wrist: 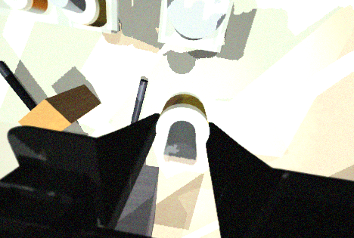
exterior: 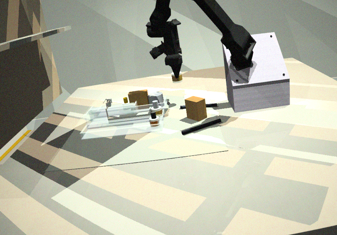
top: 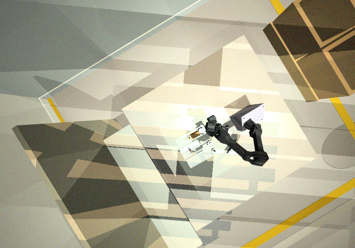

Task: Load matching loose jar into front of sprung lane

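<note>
Right now my gripper tip is 10 cm short of the grey cylinder, 1 cm to the left of it and 8 cm above it. From my gripper tip the other things lie so: shelf unit: 61 cm ahead, 2 cm to the left, 25 cm above.
</note>
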